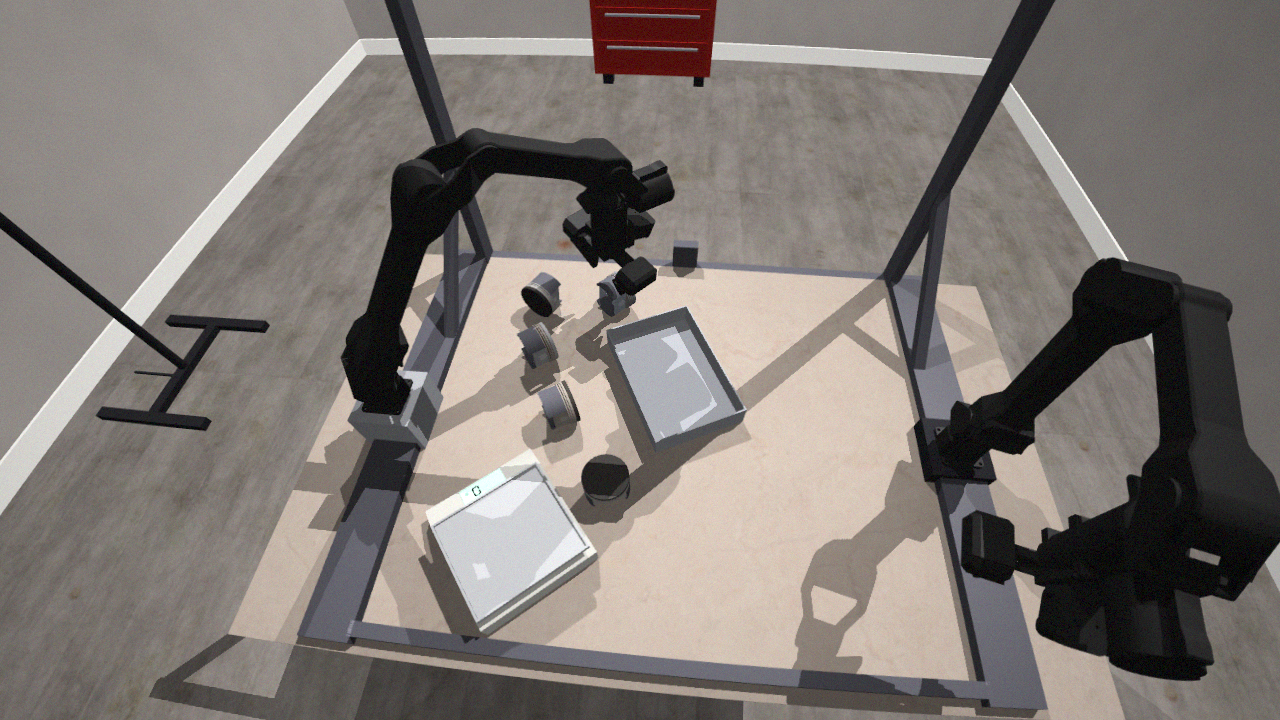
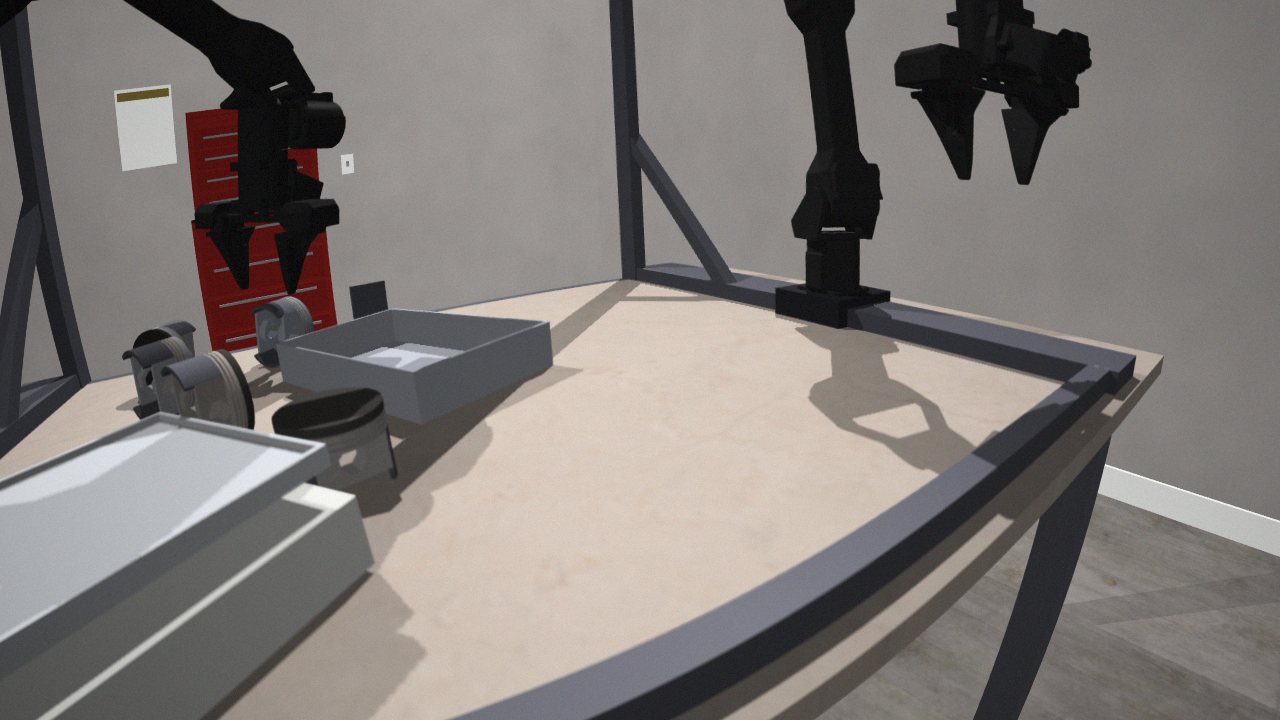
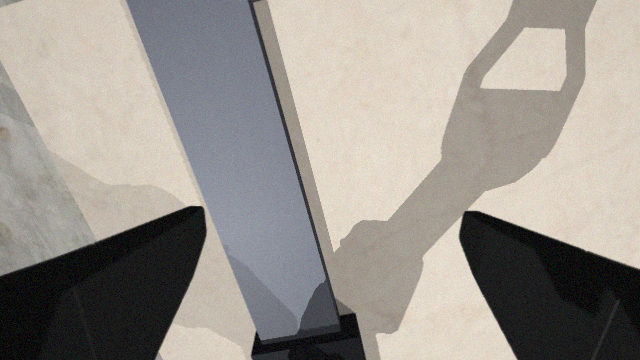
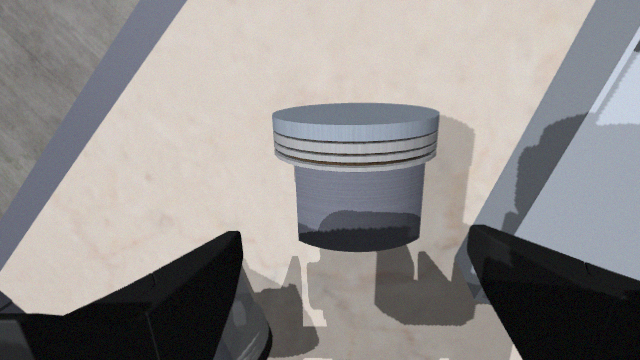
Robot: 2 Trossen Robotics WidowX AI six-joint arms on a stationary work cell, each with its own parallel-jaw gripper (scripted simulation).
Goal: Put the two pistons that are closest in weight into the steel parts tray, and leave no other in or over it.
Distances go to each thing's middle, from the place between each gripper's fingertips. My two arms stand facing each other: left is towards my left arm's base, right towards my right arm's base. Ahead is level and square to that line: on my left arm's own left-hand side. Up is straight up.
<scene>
Right now the scale pan (image 2: 94, 525) is 46 cm ahead of my right hand, 9 cm to the right of it and 7 cm below it. Also, from my right hand: scale (image 2: 190, 637) 45 cm ahead, 10 cm to the right, 8 cm below; then steel parts tray (image 2: 507, 350) 15 cm ahead, 12 cm to the left, 11 cm below.
The steel parts tray lies 400 mm to the right of my left hand, 350 mm behind it and 190 mm below it. Round my left hand: scale pan: 610 mm to the right, 150 mm below, 40 mm behind; then scale: 620 mm to the right, 160 mm below, 50 mm behind.
</scene>
